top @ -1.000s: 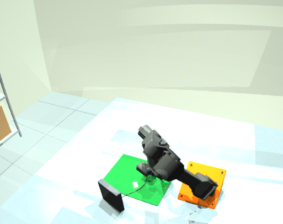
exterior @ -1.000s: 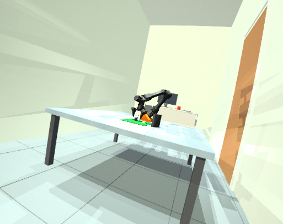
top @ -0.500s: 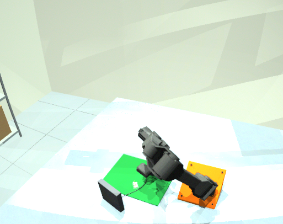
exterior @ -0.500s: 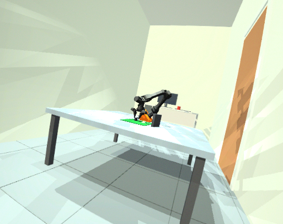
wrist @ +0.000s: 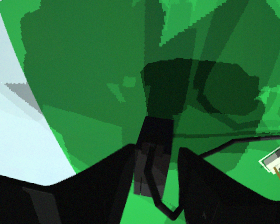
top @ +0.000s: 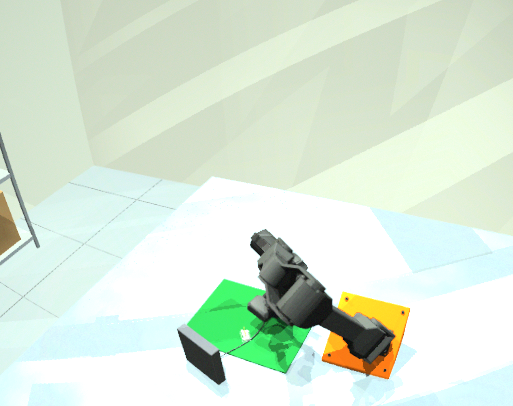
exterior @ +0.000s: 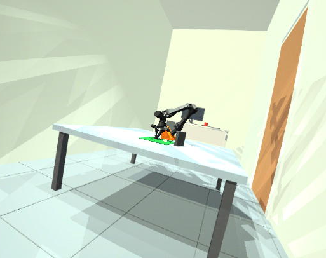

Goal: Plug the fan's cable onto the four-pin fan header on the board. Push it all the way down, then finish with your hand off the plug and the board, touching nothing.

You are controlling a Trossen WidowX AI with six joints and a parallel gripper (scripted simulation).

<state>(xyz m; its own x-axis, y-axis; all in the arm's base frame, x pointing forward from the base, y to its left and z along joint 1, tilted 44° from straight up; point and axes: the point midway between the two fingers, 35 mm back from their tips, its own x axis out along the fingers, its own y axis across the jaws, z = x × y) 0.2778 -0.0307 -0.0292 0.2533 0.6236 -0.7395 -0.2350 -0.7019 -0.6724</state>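
Now: gripper tip 5 cm short of the green board, 4 cm to the right of it and 4 cm above it. From my gripper tip the other things lie so: fan (22 cm to the left, 8 cm ahead, 3 cm above); then dark grey fan plug (1 cm ahead); then white four-pin header (10 cm to the left, 4 cm ahead, 2 cm below).
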